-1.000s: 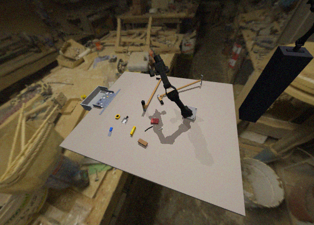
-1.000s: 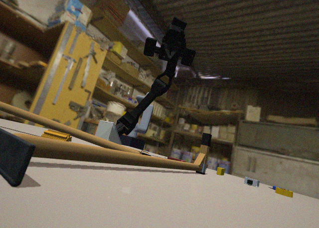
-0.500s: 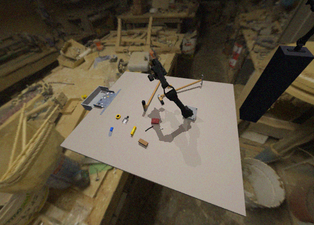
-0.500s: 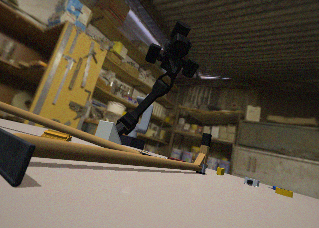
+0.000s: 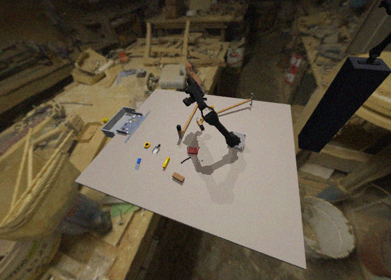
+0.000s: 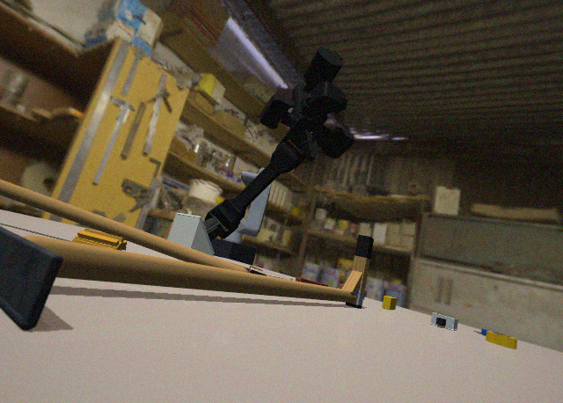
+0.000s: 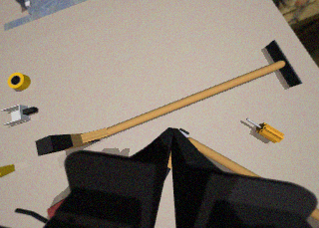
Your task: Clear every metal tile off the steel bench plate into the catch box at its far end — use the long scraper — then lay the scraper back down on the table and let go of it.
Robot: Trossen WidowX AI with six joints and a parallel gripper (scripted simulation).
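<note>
My gripper tip is now 6 cm short of the long scraper, 7 cm to the left of it and 17 cm above it. The rest, counted from my gripper tip: black wire: 10 cm behind, 41 cm to the left, 23 cm below; orange piece: 8 cm behind, 24 cm to the right, 22 cm below; red block: 12 cm behind, 31 cm to the left, 22 cm below.
</note>
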